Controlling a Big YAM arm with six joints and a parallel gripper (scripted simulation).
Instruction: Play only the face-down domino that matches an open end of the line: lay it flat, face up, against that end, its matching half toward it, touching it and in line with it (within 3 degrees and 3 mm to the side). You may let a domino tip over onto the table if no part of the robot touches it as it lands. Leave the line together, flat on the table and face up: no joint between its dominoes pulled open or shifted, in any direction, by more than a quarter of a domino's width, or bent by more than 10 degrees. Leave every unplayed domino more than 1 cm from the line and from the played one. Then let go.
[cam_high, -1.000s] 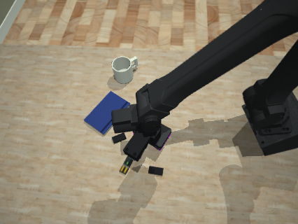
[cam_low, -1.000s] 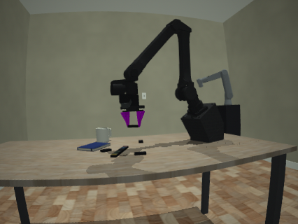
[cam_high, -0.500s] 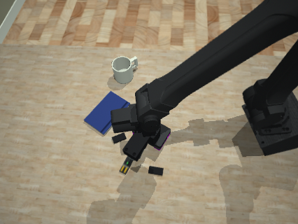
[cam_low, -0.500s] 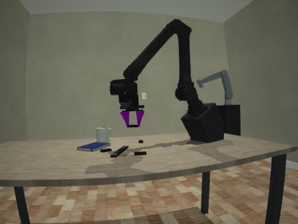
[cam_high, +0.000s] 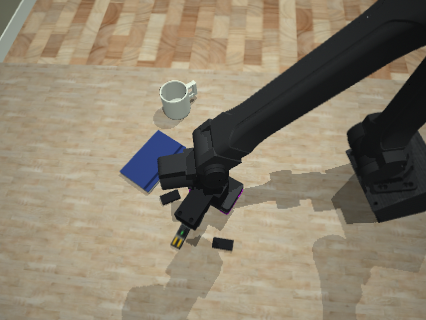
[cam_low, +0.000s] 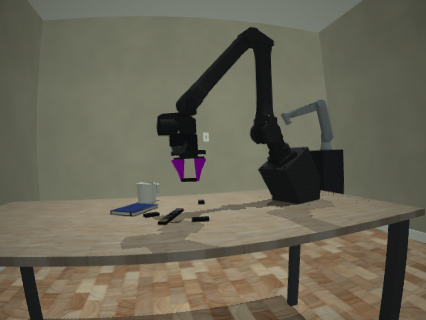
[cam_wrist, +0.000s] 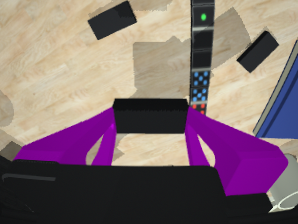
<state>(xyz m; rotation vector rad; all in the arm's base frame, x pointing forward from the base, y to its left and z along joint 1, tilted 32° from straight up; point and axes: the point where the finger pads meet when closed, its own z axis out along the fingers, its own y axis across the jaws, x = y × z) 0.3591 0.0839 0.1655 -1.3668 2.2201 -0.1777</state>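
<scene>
The white mug lies 34 cm to the right of my hand, 17 cm ahead of it and 9 cm below it. Also, from my hand: black domino: right at my hand; then blue book: 21 cm ahead, 15 cm to the right, 12 cm below.
</scene>
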